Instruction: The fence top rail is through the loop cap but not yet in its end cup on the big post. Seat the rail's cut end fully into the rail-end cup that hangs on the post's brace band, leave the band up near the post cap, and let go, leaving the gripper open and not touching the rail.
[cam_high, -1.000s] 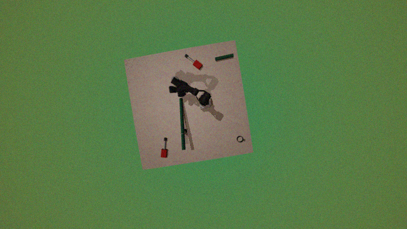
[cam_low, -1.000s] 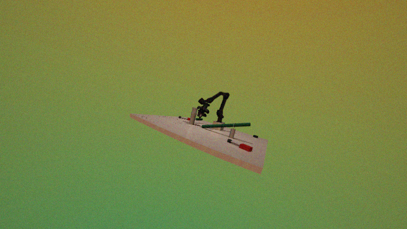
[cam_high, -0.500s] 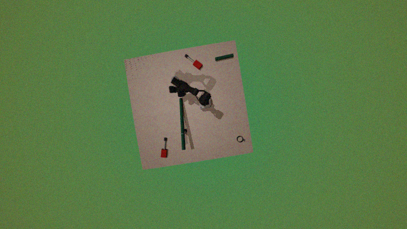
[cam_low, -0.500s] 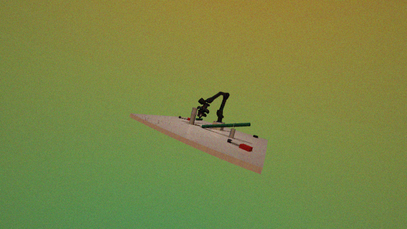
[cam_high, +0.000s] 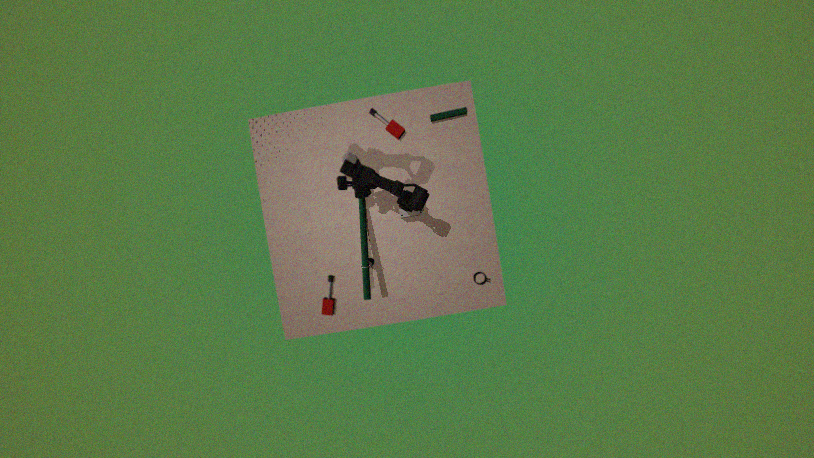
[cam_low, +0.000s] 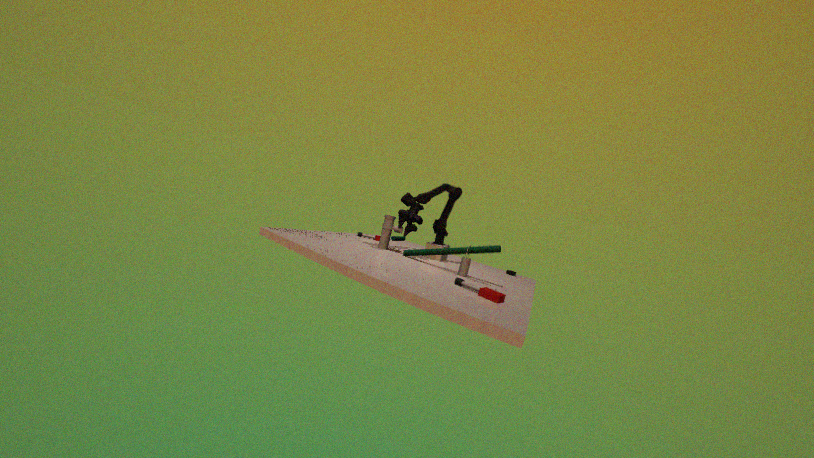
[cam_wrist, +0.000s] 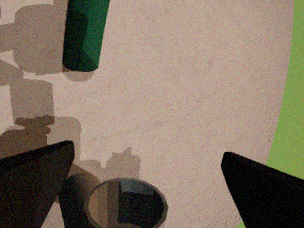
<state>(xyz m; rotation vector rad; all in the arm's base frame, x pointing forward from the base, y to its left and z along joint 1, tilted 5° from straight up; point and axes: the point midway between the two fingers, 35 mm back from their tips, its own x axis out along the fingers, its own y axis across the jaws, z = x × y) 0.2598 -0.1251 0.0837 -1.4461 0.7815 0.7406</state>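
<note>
The rail-end cup is 5 cm to the right of my gripper tip, 2 cm behind it and 1 cm above it. Round my gripper tip: short post (41 cm to the left, 2 cm below, 1 cm behind); then green tube piece (56 cm behind, 34 cm to the right, 11 cm below).
</note>
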